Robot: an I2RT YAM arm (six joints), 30 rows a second.
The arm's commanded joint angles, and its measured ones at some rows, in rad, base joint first. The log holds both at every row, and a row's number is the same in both.
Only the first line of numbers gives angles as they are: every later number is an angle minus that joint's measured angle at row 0.
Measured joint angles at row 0:
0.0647 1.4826 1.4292 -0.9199 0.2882 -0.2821
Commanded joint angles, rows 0 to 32:
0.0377 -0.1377 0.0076 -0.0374 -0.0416 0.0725
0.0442 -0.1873 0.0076 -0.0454 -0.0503 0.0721
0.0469 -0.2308 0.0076 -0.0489 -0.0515 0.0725
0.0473 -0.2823 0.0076 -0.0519 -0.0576 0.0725
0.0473 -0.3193 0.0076 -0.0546 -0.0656 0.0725
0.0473 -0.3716 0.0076 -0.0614 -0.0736 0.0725
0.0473 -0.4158 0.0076 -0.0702 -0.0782 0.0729
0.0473 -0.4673 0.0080 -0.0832 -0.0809 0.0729
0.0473 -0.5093 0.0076 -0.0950 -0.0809 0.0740
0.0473 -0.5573 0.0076 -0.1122 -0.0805 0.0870
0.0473 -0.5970 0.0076 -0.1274 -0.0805 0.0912
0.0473 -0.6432 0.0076 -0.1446 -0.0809 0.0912
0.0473 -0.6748 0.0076 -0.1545 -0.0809 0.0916
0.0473 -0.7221 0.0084 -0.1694 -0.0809 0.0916
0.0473 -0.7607 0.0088 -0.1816 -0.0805 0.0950
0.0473 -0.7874 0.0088 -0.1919 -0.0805 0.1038
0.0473 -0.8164 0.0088 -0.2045 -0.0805 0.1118
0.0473 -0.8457 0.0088 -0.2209 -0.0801 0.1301
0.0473 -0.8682 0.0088 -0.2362 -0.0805 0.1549
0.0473 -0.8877 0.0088 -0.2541 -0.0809 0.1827
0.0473 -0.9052 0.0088 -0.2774 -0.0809 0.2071
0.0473 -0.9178 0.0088 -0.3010 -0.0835 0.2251
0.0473 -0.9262 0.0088 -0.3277 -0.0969 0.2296
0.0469 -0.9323 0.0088 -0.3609 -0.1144 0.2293
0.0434 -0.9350 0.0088 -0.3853 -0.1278 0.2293
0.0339 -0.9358 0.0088 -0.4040 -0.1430 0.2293
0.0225 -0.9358 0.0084 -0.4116 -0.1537 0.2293
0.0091 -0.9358 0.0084 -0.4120 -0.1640 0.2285
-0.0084 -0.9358 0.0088 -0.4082 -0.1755 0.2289
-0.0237 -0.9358 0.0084 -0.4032 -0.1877 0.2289
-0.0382 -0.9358 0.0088 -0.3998 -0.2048 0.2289
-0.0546 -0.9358 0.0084 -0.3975 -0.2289 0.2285
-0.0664 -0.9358 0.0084 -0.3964 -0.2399 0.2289
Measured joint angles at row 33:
-0.0348 -0.9358 0.0038 -0.4040 -0.1678 0.2090
